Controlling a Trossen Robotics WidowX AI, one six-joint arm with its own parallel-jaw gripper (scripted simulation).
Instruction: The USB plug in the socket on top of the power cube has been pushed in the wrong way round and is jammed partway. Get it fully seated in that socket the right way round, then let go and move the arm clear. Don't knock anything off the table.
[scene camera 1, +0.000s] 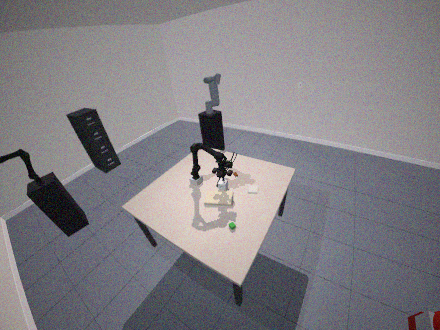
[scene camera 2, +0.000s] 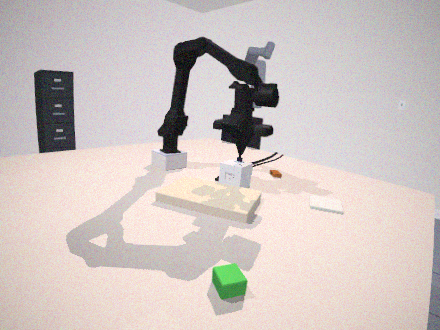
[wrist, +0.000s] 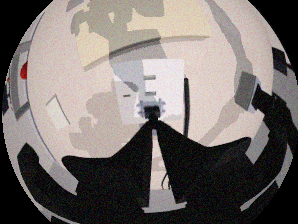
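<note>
A green cube (scene camera 2: 228, 280) is here, and in the wrist view the green cube is out of frame. I also see a flat tan board (scene camera 2: 216, 199). The white power cube (scene camera 2: 232, 173) shows in the wrist view too, as the white power cube (wrist: 148, 80). Finally there is my gripper (scene camera 2: 240, 153), which the wrist view shows as well, my gripper (wrist: 153, 124).
</note>
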